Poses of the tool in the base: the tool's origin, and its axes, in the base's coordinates. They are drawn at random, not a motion.
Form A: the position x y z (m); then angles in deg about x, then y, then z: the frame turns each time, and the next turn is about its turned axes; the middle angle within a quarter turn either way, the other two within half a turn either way.
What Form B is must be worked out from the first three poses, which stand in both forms.
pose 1, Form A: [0.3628 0.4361 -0.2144 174.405 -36.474 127.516]
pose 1, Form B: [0.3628 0.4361 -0.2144 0.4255 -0.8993 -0.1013 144.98]
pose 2, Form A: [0.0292 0.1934 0.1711 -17.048 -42.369 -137.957]
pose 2, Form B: [0.0292 0.1934 0.1711 0.3072 -0.2782 -0.9101 135.24]
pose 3, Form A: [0.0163 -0.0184 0.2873 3.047 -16.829 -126.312]
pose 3, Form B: [0.0163 -0.0184 0.2873 0.1588 -0.0475 -0.9862 127.40]
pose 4, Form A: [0.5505 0.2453 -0.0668 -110.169 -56.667 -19.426]
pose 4, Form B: [0.5505 0.2453 -0.0668 -0.8048 -0.4710 0.3611 111.58]
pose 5, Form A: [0.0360 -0.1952 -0.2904 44.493 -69.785 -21.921]
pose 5, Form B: [0.0360 -0.1952 -0.2904 0.5711 -0.6489 -0.5027 90.48]
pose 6, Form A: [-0.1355 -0.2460 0.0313 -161.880 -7.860 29.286]
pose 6, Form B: [-0.1355 -0.2460 0.0313 -0.9647 0.2408 0.1062 164.50]
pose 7, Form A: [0.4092 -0.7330 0.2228 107.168 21.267 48.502]
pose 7, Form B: [0.4092 -0.7330 0.2228 0.8685 -0.2550 0.4251 123.81]
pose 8, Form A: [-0.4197 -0.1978 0.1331 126.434 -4.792 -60.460]
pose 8, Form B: [-0.4197 -0.1978 0.1331 0.8398 0.4659 -0.2787 136.54]
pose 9, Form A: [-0.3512 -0.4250 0.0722 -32.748 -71.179 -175.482]
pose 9, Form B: [-0.3512 -0.4250 0.0722 0.5596 -0.2560 -0.7882 157.55]
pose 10, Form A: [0.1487 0.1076 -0.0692 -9.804 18.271 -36.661]
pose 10, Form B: [0.1487 0.1076 -0.0692 -0.3521 0.3353 -0.8739 43.28]
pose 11, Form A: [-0.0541 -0.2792 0.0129 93.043 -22.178 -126.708]
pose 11, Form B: [-0.0541 -0.2792 0.0129 0.4447 0.5865 -0.6769 159.48]
